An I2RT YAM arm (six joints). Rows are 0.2 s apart.
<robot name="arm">
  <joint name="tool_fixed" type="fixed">
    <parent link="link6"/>
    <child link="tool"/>
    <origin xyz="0 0 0"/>
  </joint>
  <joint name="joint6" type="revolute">
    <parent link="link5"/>
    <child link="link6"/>
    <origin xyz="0 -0.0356 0.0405" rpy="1.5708 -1.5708 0"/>
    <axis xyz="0 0 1"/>
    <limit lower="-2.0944" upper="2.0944"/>
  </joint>
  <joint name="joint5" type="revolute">
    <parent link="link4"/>
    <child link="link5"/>
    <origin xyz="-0.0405 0.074 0.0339" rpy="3.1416 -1.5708 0"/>
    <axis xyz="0 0 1"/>
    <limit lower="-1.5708" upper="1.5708"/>
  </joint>
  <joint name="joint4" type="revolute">
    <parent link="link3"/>
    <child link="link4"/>
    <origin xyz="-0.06 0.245 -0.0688"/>
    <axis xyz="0 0 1"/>
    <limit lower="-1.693" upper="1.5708"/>
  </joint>
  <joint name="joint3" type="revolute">
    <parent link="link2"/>
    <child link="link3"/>
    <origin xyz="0 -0.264 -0.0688" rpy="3.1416 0 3.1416"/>
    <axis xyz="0 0 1"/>
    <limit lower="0" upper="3.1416"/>
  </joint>
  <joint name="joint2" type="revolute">
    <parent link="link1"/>
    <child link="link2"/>
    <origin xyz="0.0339 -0.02 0.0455" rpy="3.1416 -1.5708 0"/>
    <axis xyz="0 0 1"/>
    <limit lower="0" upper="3.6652"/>
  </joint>
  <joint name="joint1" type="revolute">
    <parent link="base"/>
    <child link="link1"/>
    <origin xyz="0 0 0.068" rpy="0 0 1.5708"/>
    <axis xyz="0 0 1"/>
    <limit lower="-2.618" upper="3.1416"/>
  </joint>
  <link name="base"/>
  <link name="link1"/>
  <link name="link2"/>
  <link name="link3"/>
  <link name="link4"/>
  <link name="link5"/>
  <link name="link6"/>
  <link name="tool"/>
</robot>
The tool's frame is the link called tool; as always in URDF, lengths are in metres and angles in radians.
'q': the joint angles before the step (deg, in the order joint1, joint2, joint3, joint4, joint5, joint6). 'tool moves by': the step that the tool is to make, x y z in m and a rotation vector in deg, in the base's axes. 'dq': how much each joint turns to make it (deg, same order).
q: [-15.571, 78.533, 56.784, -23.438, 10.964, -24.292]
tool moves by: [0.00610, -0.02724, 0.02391, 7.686, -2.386, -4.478]
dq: [-5.295, 2.946, 8.205, -6.089, -6.317, 5.096]
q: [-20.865, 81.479, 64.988, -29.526, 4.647, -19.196]
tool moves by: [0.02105, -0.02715, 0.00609, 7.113, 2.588, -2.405]
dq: [-3.541, 8.091, 10.337, -7.485, -4.926, 2.831]
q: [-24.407, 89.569, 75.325, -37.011, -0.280, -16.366]
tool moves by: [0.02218, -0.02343, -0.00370, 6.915, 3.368, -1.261]
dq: [-2.324, 8.569, 9.816, -7.187, -4.499, 1.937]
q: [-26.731, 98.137, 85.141, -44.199, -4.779, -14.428]
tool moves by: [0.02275, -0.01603, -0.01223, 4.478, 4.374, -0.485]
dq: [-0.757, 8.289, 8.597, -6.167, -1.862, 0.761]
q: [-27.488, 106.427, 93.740, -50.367, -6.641, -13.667]
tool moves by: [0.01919, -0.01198, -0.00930, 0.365, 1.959, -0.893]
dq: [-0.171, 5.926, 6.238, -2.174, 0.841, 0.395]
